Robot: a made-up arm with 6 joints.
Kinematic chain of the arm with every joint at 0, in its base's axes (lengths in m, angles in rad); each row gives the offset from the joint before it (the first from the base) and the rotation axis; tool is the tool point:
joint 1: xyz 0 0 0.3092 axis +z
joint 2: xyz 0 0 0 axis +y
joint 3: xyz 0 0 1.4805 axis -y
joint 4: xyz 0 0 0 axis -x
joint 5: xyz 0.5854 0 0 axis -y
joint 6: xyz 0 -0.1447 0 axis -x
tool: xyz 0 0 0
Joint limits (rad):
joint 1: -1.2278..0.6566
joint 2: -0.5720..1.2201
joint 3: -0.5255..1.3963
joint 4: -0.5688..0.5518
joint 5: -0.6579..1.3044
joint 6: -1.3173..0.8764
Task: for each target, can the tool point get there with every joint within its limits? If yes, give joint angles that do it. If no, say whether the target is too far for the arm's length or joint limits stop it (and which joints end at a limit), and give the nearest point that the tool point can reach.
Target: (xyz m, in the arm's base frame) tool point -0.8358 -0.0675 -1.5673
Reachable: no: joint limits stop it (at a limit: joint 1, joint 2, joint 3, joint 4) | nearest point 0.2927 -1.1822 0.2549 | short by 2.416 m
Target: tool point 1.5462 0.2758 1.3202
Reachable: yes | joints 0.2592 0.7271 0.6740 -0.4588 -0.2168 0.6753
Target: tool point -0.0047 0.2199 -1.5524
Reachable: no: joint limits stop it (at a limit: joint 1, joint 2, joint 3, joint 4) | nearest point 1.0343 0.6432 0.2549 | short by 2.127 m
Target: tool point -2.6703 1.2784 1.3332
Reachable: no: too far | nearest point -0.9966 0.4771 2.0644 | short by 1.995 m
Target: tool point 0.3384 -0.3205 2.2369
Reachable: yes | joints -0.4427 0.0454 0.9120 0.0279 0.3147 0.0723
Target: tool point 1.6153 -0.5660 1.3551
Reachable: yes | joints -0.2524 0.8645 1.0136 -0.0135 -0.2765 -0.9803
